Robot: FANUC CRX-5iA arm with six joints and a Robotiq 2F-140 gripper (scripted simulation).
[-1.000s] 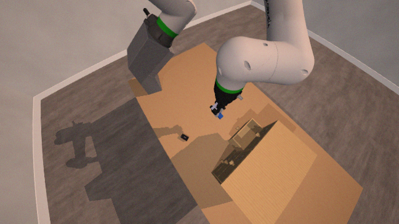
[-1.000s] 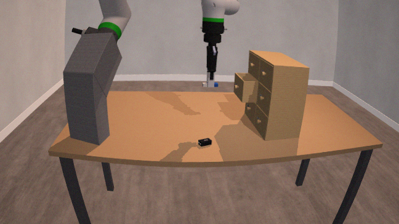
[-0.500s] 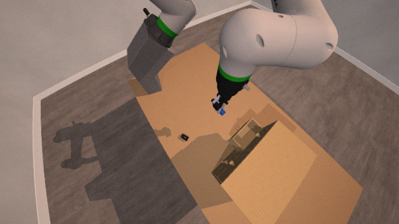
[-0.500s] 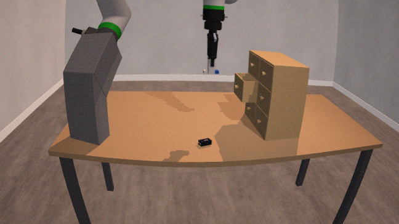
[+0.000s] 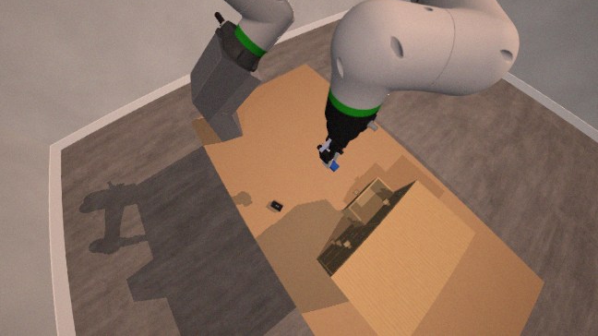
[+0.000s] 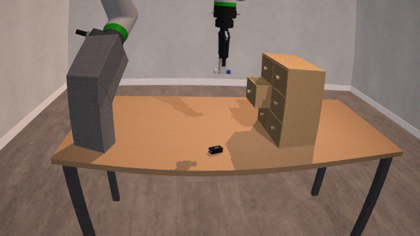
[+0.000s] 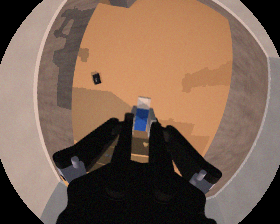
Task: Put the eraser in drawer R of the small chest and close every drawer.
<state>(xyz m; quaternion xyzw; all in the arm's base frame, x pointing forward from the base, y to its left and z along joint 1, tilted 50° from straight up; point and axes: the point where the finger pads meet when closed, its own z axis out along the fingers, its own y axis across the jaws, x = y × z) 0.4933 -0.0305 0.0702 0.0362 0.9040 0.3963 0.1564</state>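
The eraser lies 1 cm behind my hand and 3 cm below it. Round my hand: small black block: 5 cm behind, 22 cm to the right, 27 cm below.
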